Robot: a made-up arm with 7 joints. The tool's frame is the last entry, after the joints. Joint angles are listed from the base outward. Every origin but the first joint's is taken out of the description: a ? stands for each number. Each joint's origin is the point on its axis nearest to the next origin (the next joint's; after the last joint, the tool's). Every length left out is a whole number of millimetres.
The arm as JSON. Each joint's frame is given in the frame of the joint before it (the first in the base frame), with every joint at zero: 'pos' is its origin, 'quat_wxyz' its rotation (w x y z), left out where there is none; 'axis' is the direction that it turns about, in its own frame. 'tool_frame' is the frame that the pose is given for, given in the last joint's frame.
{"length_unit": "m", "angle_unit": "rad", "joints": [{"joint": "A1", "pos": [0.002, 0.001, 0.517], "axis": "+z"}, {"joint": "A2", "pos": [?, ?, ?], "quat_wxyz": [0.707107, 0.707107, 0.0, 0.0], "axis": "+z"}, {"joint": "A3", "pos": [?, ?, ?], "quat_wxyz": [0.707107, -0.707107, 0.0, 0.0], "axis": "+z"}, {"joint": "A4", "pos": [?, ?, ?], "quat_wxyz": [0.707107, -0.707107, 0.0, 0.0], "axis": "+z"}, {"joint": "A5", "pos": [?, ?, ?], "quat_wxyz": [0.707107, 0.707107, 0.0, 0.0], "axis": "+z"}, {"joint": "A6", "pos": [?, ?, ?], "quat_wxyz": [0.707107, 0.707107, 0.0, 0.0], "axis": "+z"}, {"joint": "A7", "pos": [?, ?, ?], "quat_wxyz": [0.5, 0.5, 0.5, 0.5], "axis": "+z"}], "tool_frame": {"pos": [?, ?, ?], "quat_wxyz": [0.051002, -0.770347, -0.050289, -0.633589]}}
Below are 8 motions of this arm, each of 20 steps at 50 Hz.
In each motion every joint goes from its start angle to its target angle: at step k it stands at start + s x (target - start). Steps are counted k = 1, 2, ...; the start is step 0. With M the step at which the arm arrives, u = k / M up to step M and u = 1 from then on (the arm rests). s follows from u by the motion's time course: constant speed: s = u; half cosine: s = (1 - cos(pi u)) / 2; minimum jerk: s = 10 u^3 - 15 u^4 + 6 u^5.
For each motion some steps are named. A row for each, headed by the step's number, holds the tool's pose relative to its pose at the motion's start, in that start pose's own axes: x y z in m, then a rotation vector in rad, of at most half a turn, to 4 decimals.
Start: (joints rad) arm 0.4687 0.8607 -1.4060 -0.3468 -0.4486 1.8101 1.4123
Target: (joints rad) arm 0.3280 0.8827 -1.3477 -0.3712 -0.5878 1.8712 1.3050
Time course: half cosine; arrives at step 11
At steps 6, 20:
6: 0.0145 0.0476 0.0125 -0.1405 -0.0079 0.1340
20: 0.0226 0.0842 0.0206 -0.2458 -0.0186 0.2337

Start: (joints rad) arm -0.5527 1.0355 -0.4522 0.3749 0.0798 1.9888 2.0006
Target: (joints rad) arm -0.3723 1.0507 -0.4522 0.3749 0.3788 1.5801 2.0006
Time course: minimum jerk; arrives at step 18
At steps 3, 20:
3: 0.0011 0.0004 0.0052 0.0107 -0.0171 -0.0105
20: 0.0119 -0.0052 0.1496 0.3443 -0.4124 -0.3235

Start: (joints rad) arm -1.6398 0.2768 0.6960 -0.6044 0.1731 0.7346 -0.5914
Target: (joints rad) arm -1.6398 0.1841 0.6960 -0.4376 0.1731 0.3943 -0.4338
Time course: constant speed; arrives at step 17
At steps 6, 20:
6: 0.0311 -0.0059 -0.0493 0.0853 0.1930 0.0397
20: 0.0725 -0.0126 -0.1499 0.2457 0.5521 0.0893

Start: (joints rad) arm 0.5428 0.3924 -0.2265 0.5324 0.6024 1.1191 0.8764
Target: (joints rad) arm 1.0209 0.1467 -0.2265 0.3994 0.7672 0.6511 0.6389
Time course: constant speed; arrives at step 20
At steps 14, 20:
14: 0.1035 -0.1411 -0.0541 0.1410 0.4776 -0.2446
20: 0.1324 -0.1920 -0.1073 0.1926 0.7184 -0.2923

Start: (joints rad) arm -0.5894 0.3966 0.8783 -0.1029 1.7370 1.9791 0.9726
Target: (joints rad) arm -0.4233 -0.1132 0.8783 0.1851 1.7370 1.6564 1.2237
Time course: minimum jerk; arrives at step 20
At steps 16, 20:
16: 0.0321 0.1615 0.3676 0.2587 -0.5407 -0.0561
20: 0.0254 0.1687 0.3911 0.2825 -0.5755 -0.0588

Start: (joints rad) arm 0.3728 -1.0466 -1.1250 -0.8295 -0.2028 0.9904 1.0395
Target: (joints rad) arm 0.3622 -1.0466 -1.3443 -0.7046 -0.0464 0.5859 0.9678
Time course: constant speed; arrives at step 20
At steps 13, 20:
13: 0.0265 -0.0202 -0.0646 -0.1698 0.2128 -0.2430
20: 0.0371 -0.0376 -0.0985 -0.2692 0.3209 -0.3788

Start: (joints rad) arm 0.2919 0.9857 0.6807 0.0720 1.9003 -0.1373 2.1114
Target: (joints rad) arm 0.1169 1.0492 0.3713 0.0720 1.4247 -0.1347 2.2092
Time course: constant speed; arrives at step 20
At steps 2, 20:
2: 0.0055 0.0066 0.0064 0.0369 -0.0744 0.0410
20: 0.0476 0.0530 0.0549 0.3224 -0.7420 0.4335

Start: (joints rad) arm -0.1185 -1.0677 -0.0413 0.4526 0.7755 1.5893 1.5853
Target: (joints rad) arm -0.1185 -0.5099 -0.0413 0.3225 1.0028 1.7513 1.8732
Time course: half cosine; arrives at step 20
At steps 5, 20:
5: -0.0271 0.0397 -0.0436 0.0946 0.0833 0.0660
20: -0.2746 0.2397 -0.2350 0.6357 0.6562 0.3211

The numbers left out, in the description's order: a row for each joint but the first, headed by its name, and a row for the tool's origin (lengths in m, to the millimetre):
A2: -0.012 -0.085 0.0
A3: -0.007 0.353 0.0
A4: 0.026 0.049 0.0
A5: -0.023 -0.347 0.0
A6: -0.021 -0.059 0.0
A7: 0.038 0.084 0.0
tool: 0.005 0.02 0.0

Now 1 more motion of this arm.
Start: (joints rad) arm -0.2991 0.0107 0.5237 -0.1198 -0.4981 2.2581 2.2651
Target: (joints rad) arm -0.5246 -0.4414 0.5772 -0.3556 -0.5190 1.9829 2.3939
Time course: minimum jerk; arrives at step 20
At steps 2, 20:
2: -0.0007 -0.0010 0.0013 -0.0016 -0.0029 -0.0031
20: -0.1061 -0.0496 0.1710 -0.2244 -0.3754 -0.2768

